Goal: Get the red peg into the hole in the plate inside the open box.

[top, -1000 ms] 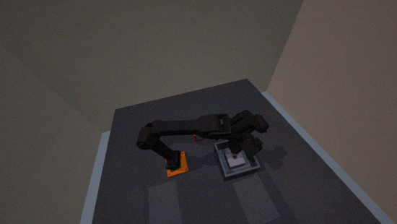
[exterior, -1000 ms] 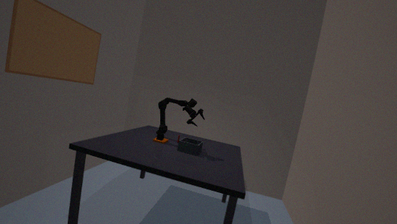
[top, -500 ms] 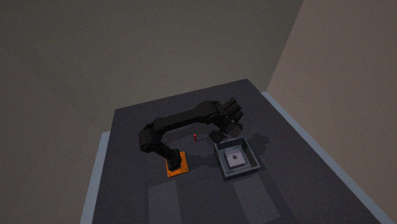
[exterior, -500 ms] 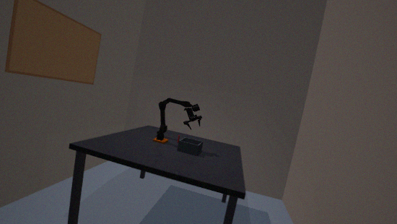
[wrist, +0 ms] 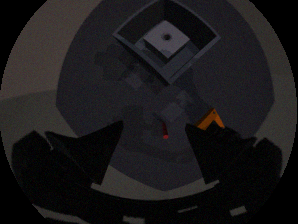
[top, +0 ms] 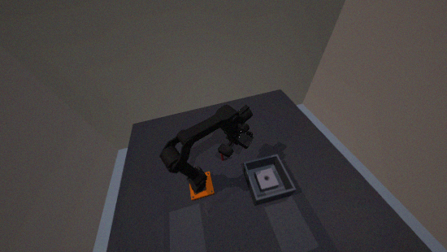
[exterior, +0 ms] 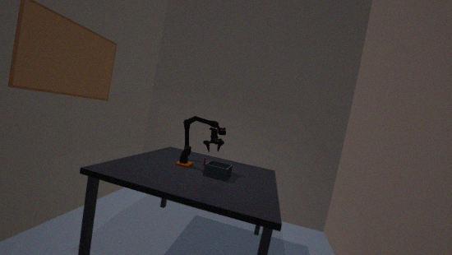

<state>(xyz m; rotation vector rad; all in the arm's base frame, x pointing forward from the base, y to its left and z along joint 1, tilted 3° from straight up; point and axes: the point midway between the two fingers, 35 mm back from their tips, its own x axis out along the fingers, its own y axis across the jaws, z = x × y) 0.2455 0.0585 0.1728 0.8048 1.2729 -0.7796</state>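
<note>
Now: gripper tip 70 mm past the red peg, 50 mm to the right of it and 120 mm above it. Also, from my gripper tip: plate 80 mm ahead, 170 mm to the right, 120 mm below; then grey box 80 mm ahead, 170 mm to the right, 140 mm below.
</note>
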